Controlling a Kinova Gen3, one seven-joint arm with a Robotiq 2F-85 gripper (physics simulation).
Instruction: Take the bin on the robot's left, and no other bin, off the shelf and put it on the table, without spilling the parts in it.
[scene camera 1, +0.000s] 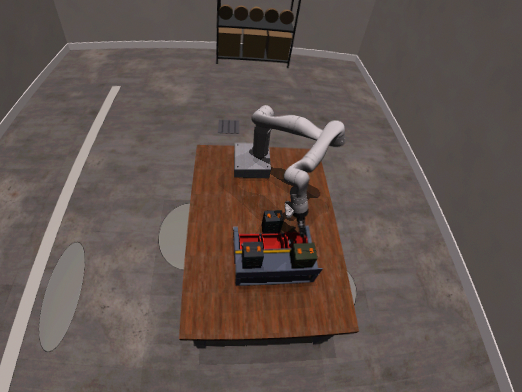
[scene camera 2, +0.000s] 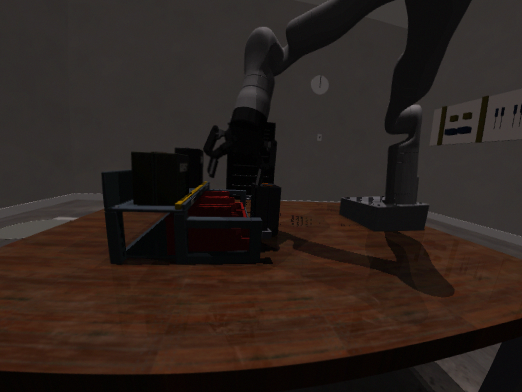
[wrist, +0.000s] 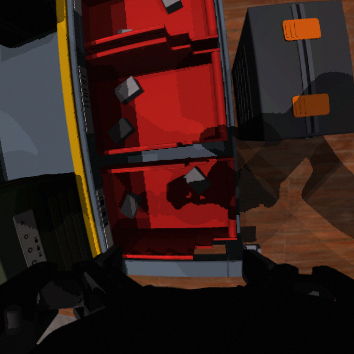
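Pixels of known places: gripper, fingertip midpoint: (scene camera 1: 301, 229) (scene camera 2: 233, 182) (wrist: 182, 262); arm's base, link origin: (scene camera 1: 260, 151) (scene camera 2: 399, 202).
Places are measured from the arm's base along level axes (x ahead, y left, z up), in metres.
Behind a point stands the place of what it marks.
Observation:
The red bin on the robot's left (scene camera 1: 295, 241) {x 0.574, y 0.151, z -0.076 m} (scene camera 2: 217, 237) {x 0.610, y 0.192, z -0.042 m} (wrist: 155, 217) {x 0.644, y 0.173, z -0.076 m} sits in the end bay of the blue-grey shelf (scene camera 1: 272, 263) {x 0.736, y 0.003, z 0.017 m} (scene camera 2: 223, 220) {x 0.598, y 0.213, z -0.001 m} (wrist: 175, 268) {x 0.604, y 0.203, z 0.000 m}. Two grey parts show in it in the wrist view. My gripper (scene camera 1: 302, 231) {x 0.583, y 0.154, z 0.061 m} (scene camera 2: 235, 173) {x 0.583, y 0.154, z 0.061 m} (wrist: 182, 262) {x 0.583, y 0.154, z 0.061 m} is open and empty, above the shelf's end by this bin. In the wrist view one finger is near the yellow strip and the other near the shelf's robot-side edge. The shelf stands on the wooden table (scene camera 1: 215, 300) {x 0.872, y -0.257, z -0.086 m} (scene camera 2: 325, 320) {x 0.467, y 0.358, z -0.085 m} (wrist: 285, 245) {x 0.461, y 0.227, z -0.085 m}.
The middle bin (scene camera 1: 272, 242) {x 0.577, y 0.030, z -0.076 m} (wrist: 175, 110) {x 0.601, y 0.030, z -0.076 m} and the far bin (scene camera 1: 248, 241) {x 0.569, y -0.092, z -0.078 m} (wrist: 150, 15) {x 0.621, y -0.098, z -0.076 m} share the shelf. A green case (scene camera 1: 304, 256) {x 0.750, y 0.129, z 0.111 m} (scene camera 2: 157, 177) {x 0.718, y 0.187, z 0.068 m} and a dark case (scene camera 1: 253, 257) {x 0.758, y -0.095, z 0.130 m} stand on its upper level. Another dark case (scene camera 1: 272, 222) {x 0.526, y 0.020, z 0.034 m} (scene camera 2: 267, 207) {x 0.493, y 0.074, z -0.009 m} (wrist: 275, 75) {x 0.513, y 0.033, z 0.045 m} stands on the shelf's robot side.

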